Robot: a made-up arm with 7 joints. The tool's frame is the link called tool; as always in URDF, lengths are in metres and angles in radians. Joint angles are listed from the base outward.
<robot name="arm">
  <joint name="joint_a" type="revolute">
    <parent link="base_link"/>
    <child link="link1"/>
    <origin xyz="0 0 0"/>
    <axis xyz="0 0.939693 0.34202"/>
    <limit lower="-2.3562" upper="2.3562"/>
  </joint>
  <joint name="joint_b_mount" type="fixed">
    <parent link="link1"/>
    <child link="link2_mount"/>
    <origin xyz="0 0 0"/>
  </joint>
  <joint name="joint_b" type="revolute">
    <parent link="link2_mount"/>
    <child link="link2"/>
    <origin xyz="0 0 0"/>
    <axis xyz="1 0 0"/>
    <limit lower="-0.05" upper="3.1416"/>
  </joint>
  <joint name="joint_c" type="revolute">
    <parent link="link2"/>
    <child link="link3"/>
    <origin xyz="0 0 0"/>
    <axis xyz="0 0 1"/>
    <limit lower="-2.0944" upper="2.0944"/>
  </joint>
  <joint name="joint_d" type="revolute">
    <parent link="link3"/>
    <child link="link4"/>
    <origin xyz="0.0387 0 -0.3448"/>
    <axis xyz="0 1 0"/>
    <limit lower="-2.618" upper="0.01"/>
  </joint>
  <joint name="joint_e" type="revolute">
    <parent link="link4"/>
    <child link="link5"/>
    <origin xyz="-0.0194 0 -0.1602"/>
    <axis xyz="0 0 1"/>
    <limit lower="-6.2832" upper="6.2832"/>
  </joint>
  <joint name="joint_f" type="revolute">
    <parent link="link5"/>
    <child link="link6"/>
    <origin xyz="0 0 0"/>
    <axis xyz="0 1 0"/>
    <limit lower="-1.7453" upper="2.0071"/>
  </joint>
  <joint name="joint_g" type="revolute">
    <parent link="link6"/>
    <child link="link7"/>
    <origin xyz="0 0 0"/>
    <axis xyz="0 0 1"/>
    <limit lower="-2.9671" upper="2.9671"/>
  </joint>
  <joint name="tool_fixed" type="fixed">
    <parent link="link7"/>
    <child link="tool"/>
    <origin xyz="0 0 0"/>
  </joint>
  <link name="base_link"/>
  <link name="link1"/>
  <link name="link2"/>
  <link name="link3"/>
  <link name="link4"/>
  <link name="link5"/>
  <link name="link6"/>
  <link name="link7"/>
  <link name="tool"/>
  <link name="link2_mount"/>
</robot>
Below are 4 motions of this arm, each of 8 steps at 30 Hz.
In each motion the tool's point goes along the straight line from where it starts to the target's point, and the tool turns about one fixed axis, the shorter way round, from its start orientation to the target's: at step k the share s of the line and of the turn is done. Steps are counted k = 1, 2, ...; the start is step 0. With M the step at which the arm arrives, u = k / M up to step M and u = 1 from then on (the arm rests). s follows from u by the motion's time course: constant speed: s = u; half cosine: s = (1 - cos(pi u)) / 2; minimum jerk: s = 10 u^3 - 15 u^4 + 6 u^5.
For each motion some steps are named. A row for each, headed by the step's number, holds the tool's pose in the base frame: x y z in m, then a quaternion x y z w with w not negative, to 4 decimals.
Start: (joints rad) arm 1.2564 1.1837 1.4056 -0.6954 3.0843 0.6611 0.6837
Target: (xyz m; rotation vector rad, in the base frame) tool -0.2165 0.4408 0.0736 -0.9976 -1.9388 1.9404
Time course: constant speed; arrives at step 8
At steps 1, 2, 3, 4, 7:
1: -0.2128 0.4438 0.0660 -0.4681 -0.6346 0.6146 0.0208
2: -0.2134 0.4433 0.0671 -0.4504 -0.6394 0.6222 0.0338
3: -0.2139 0.4429 0.0682 -0.4325 -0.6437 0.6295 0.0468
4: -0.2144 0.4425 0.0693 -0.4144 -0.6477 0.6365 0.0598
7: -0.2160 0.4412 0.0725 -0.3587 -0.6576 0.6552 0.0984

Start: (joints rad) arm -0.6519 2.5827 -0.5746 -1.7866 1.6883 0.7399 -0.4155
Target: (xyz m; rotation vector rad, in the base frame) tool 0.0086 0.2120 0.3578 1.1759 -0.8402 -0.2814
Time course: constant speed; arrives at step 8
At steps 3, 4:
3: 0.0419 0.2295 0.3183 0.4851 -0.3389 -0.2044 0.7798
4: 0.0352 0.2260 0.3262 0.4958 -0.3481 -0.1893 0.7728

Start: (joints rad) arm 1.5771 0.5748 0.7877 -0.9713 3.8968 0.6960 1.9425
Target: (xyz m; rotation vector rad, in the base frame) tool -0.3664 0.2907 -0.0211 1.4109 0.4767 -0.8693
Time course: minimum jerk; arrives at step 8
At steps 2, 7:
2: -0.4100 0.2421 -0.0302 0.6827 0.1844 -0.2970 0.6417
7: -0.3672 0.2898 -0.0213 0.6224 0.2095 -0.3813 0.6507

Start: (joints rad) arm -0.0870 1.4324 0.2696 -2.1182 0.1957 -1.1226 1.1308
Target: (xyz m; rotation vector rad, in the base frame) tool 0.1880 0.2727 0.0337 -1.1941 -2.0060 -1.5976
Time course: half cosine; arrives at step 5
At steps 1, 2, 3, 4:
1: 0.1859 0.2763 0.0263 -0.3955 -0.6925 -0.5727 0.1898
2: 0.1865 0.2753 0.0283 -0.4015 -0.6948 -0.5687 0.1805
3: 0.1872 0.2741 0.0309 -0.4089 -0.6976 -0.5637 0.1688
4: 0.1878 0.2731 0.0329 -0.4147 -0.6997 -0.5595 0.1594

